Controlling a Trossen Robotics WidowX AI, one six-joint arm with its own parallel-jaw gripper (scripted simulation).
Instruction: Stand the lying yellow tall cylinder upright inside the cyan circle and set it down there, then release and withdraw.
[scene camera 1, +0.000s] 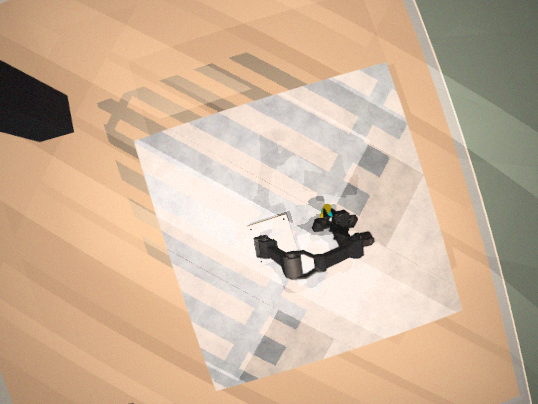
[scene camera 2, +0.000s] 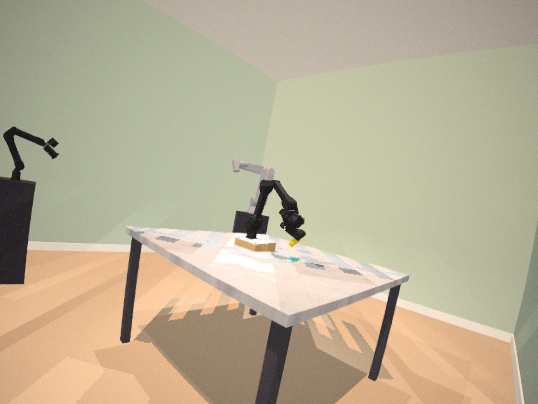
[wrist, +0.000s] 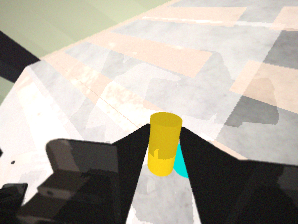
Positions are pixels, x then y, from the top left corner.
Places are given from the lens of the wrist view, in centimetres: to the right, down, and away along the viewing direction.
my gripper (wrist: 164, 129): 2, 2, 11
yellow cylinder (wrist: 165, 128): 2, 2, 9
